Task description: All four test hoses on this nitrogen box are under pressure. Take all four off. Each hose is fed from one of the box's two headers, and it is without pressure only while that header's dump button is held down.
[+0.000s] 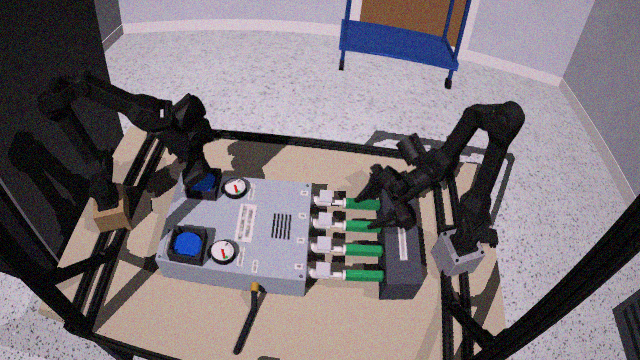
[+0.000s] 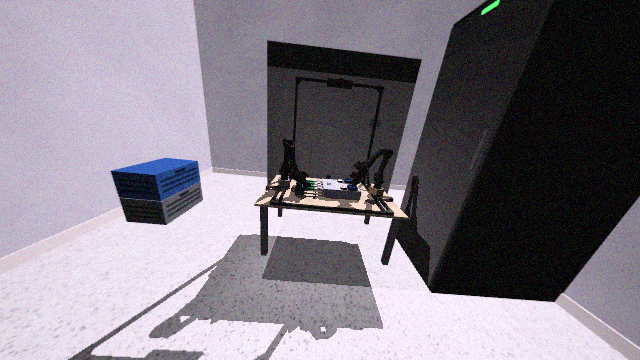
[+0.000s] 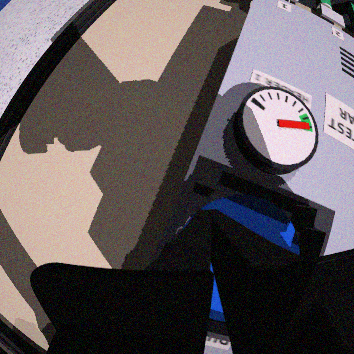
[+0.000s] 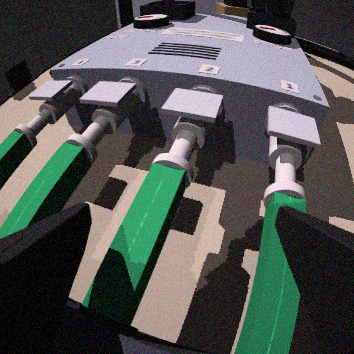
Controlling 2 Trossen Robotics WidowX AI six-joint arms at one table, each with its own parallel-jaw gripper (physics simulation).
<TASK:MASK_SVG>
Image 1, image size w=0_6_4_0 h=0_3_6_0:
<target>left gripper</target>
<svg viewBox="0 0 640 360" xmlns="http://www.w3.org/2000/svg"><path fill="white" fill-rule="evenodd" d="M204 117L189 128L182 130L179 140L173 146L167 147L168 154L176 155L180 164L185 161L186 168L182 170L183 185L188 189L194 187L207 177L207 173L211 172L211 168L205 159L203 145L212 142L214 137L209 120Z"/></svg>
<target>right gripper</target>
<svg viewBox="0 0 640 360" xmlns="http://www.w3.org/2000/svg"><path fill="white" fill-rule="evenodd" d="M374 164L370 167L372 174L371 172L369 173L369 182L354 199L354 202L358 203L382 193L380 187L383 188L394 205L395 212L390 208L386 215L370 223L367 228L399 227L402 229L401 226L403 226L407 232L414 226L414 221L404 202L414 196L416 199L420 197L419 193L422 192L422 189L411 171L407 172L405 170L399 173L389 165L383 169L381 164Z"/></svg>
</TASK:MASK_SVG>
